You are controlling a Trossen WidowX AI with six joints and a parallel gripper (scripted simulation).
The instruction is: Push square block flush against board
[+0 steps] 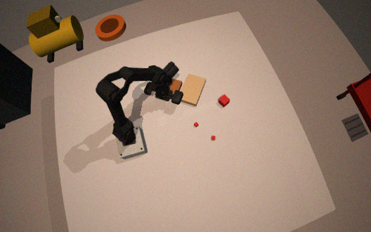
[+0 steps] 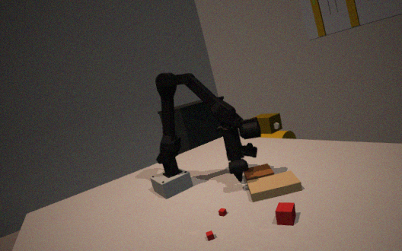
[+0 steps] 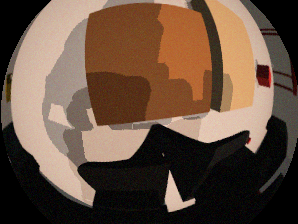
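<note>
Now: the square block 4 cm ahead of my gripper tip, 6 cm to the left of it and 1 cm above it. Also, from my gripper tip: tan board 15 cm ahead, 2 cm to the left, 1 cm above; red cube 28 cm ahead, 9 cm to the right, 2 cm above.
</note>
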